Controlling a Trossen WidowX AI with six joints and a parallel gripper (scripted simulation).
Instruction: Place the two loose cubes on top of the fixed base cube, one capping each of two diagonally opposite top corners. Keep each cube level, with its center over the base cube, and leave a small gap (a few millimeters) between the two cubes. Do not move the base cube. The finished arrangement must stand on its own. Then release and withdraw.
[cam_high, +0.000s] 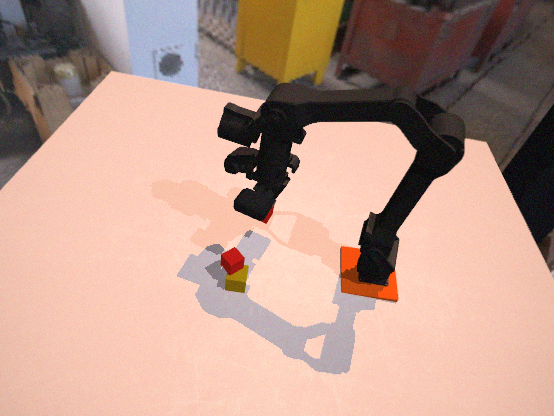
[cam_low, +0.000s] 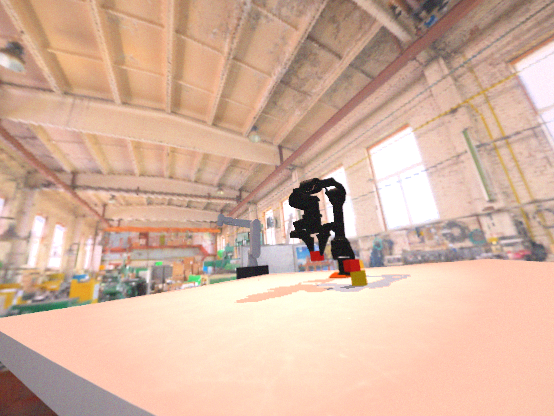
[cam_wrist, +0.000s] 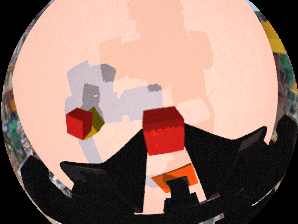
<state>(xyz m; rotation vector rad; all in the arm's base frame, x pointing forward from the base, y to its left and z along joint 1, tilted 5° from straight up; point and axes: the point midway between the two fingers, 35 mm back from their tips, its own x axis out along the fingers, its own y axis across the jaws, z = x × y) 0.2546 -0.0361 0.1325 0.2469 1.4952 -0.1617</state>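
The yellow base cube is 130 mm to the left of my gripper tip, 70 mm below it and 20 mm ahead of it.
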